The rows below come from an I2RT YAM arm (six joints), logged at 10 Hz.
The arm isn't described. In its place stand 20 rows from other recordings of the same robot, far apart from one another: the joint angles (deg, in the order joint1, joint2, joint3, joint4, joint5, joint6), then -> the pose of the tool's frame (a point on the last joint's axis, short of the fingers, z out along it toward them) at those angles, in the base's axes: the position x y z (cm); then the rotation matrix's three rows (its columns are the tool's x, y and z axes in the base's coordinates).
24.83 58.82 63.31 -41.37 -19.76 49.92 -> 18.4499 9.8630 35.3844; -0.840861 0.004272 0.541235; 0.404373 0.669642 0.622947; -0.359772 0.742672 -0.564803
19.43 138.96 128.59 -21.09 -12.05 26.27 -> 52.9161 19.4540 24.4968; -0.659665 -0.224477 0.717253; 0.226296 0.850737 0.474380; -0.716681 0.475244 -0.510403
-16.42 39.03 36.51 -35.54 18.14 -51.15 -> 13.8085 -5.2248 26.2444; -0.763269 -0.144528 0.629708; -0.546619 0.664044 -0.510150; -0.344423 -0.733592 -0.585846
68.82 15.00 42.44 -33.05 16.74 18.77 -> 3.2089 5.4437 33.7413; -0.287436 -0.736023 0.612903; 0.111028 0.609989 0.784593; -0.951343 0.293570 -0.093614
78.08 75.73 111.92 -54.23 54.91 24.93 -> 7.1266 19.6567 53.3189; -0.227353 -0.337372 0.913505; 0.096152 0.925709 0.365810; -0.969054 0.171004 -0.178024
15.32 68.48 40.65 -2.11 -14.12 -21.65 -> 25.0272 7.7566 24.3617; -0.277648 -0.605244 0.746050; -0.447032 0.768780 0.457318; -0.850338 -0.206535 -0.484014
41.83 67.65 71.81 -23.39 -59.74 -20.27 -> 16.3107 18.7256 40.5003; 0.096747 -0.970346 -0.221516; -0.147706 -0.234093 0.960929; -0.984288 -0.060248 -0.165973
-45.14 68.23 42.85 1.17 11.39 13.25 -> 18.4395 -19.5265 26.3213; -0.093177 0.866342 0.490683; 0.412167 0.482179 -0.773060; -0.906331 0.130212 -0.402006
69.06 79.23 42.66 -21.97 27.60 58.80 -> 10.7706 23.5316 18.5034; -0.791970 -0.123230 0.597995; 0.051379 0.962495 0.266389; -0.608395 0.241696 -0.755936
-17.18 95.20 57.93 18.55 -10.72 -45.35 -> 36.3513 -10.5456 24.0822; -0.302216 -0.132460 0.943991; -0.638206 0.763710 -0.097156; -0.708067 -0.631823 -0.315342
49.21 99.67 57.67 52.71 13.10 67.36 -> 26.3075 29.2532 27.4598; -0.499571 -0.339903 0.796803; 0.797035 0.179980 0.576492; -0.339360 0.923078 0.181002
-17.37 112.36 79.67 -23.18 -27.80 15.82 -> 40.4103 -10.9009 18.8504; -0.756185 0.229169 0.612916; 0.489213 0.820057 0.296948; -0.434575 0.524394 -0.732227
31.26 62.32 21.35 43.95 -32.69 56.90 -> 18.2793 13.3459 23.7359; -0.727824 -0.527511 0.438182; 0.382939 0.217431 0.897821; -0.568885 0.821252 0.043753
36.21 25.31 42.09 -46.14 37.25 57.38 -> 8.3555 3.4469 30.4366; -0.250801 0.309167 0.917341; 0.647307 0.758171 -0.078549; -0.719787 0.574101 -0.390276
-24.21 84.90 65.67 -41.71 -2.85 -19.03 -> 27.5104 -12.1753 25.6651; -0.880027 0.106420 0.462847; 0.038620 0.987379 -0.153593; -0.473351 -0.117290 -0.873030
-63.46 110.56 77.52 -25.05 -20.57 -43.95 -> 19.3289 -35.9007 18.6293; -0.796790 0.280027 0.535453; 0.141097 0.947862 -0.285744; -0.587552 -0.152128 -0.794758
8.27 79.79 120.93 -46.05 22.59 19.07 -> 22.4346 1.8790 57.0545; 0.000303 0.260119 0.965577; 0.304870 0.919585 -0.247825; -0.952394 0.294450 -0.079024
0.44 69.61 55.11 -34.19 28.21 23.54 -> 24.9919 -1.4909 27.8557; -0.566697 0.579859 0.585336; 0.347609 0.812364 -0.468223; -0.747009 -0.061873 -0.661928
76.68 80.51 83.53 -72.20 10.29 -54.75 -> 6.5334 24.8352 34.4805; 0.645660 -0.720004 0.254396; -0.760521 -0.576294 0.299154; -0.068785 -0.386625 -0.919668
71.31 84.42 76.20 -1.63 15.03 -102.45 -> 12.1598 33.0644 38.2064; 0.825216 0.126052 0.550573; -0.503609 -0.277137 0.818274; 0.255729 -0.952526 -0.165217
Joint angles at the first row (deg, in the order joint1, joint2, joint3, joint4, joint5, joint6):
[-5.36 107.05 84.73 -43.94 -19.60 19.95]
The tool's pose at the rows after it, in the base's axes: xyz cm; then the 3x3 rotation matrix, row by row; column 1 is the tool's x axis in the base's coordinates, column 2 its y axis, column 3 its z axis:
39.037 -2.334 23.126; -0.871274 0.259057 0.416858; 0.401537 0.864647 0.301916; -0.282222 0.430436 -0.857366
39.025 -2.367 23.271; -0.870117 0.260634 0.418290; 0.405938 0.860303 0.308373; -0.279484 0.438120 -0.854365
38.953 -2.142 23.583; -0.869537 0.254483 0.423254; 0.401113 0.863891 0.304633; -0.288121 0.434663 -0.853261
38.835 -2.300 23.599; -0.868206 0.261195 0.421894; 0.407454 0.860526 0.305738; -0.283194 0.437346 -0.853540
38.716 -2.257 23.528; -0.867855 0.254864 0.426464; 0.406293 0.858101 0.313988; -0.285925 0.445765 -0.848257
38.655 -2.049 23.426; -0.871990 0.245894 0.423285; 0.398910 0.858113 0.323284; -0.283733 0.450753 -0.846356
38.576 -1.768 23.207; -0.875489 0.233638 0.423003; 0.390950 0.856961 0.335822; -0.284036 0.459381 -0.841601
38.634 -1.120 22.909; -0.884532 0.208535 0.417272; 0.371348 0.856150 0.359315; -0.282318 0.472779 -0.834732
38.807 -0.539 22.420; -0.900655 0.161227 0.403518; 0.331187 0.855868 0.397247; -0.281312 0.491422 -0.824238
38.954 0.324 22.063; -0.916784 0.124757 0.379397; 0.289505 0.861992 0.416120; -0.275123 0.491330 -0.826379
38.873 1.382 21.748; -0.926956 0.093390 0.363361; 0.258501 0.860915 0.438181; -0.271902 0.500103 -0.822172
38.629 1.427 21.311; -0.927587 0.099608 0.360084; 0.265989 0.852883 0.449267; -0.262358 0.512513 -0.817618
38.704 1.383 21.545; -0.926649 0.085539 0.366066; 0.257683 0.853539 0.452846; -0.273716 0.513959 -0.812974
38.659 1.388 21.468; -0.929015 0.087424 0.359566; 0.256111 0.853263 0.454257; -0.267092 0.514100 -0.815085
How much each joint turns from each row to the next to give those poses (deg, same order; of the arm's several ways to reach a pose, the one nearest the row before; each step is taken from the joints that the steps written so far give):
[0.17 -0.08 0.08 0.43 -0.18 0.00]
[-0.08 -0.10 0.18 -0.17 -0.43 0.26]
[0.35 -0.43 0.09 -0.09 0.34 0.01]
[-0.27 -0.18 -0.17 -0.18 -0.17 0.17]
[0.01 -0.35 -0.71 0.70 -0.52 0.00]
[0.26 -0.09 -0.35 0.18 -0.44 -0.17]
[0.35 -0.17 -0.79 0.79 -0.62 -0.09]
[0.87 0.17 -0.53 0.79 -1.05 -0.26]
[0.71 0.70 -0.26 0.62 -2.02 -1.67]
[1.23 0.79 0.35 -0.52 -0.63 -1.41]
[1.49 0.10 -0.62 0.52 -0.78 -0.35]
[0.01 -0.27 -1.40 1.05 -0.70 0.61]
[-0.09 -0.09 0.34 0.01 -0.27 -0.61]
[0.00 0.09 0.01 -0.36 -0.09 -0.09]

